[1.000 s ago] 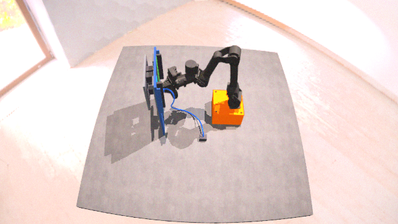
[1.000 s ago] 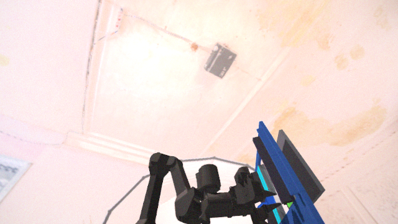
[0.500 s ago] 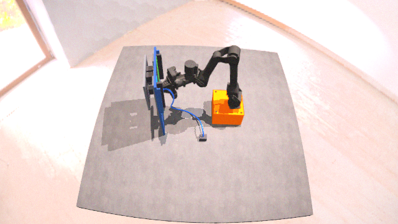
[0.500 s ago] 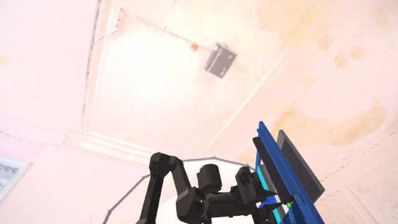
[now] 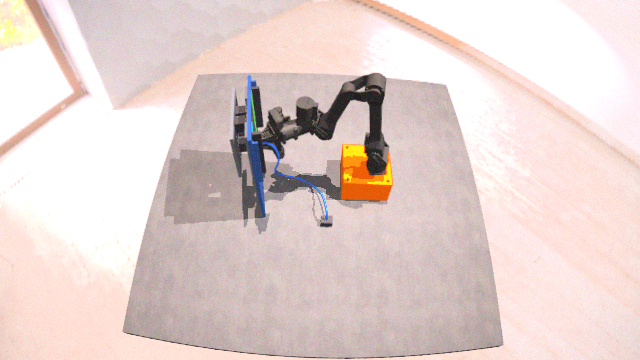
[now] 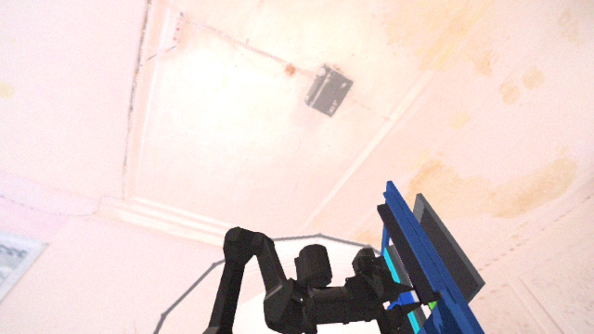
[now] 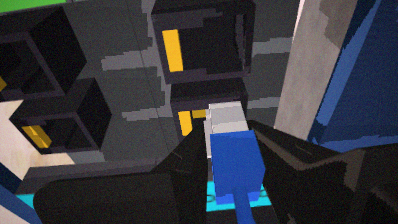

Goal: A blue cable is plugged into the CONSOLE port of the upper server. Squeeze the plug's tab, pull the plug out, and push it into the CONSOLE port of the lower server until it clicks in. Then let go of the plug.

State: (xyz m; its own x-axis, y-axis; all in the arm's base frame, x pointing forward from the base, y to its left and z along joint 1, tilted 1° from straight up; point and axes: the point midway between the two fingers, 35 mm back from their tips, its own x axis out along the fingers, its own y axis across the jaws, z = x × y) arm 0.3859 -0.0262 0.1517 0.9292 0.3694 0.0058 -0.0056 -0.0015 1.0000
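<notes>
Now: the cable plug right at my gripper tip. Round my gripper tip: black block 240 mm below, 230 mm behind, 160 mm to the left.
</notes>
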